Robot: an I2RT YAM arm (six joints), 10 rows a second.
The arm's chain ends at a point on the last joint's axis. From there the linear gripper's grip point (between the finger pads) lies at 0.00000 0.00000 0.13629 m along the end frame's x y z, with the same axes.
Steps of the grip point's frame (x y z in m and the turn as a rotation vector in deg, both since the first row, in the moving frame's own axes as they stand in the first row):
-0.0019, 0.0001, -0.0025, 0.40, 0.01, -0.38
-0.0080, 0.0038, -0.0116, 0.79, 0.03, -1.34
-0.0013, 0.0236, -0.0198, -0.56, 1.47, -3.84
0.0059, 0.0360, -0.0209, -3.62, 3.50, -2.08
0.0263, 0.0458, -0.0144, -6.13, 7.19, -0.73
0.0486, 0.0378, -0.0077, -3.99, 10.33, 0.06
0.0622, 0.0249, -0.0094, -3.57, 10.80, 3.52
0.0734, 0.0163, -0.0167, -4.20, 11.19, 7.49
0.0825, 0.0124, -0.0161, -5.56, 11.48, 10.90
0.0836, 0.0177, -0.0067, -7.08, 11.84, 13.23
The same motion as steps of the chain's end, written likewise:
-0.0019, 0.0011, -0.0025, 0.40, 0.01, -0.38
-0.0080, 0.0057, -0.0116, 0.79, 0.03, -1.34
-0.0048, 0.0224, -0.0197, -0.56, 1.47, -3.84
-0.0026, 0.0276, -0.0204, -3.62, 3.50, -2.08
0.0092, 0.0314, -0.0126, -6.13, 7.19, -0.73
0.0242, 0.0284, -0.0052, -3.99, 10.33, 0.06
0.0370, 0.0157, -0.0067, -3.57, 10.80, 3.52
0.0477, 0.0047, -0.0137, -4.20, 11.19, 7.49
0.0568, -0.0032, -0.0127, -5.56, 11.48, 10.90
0.0579, -0.0021, -0.0028, -7.08, 11.84, 13.23

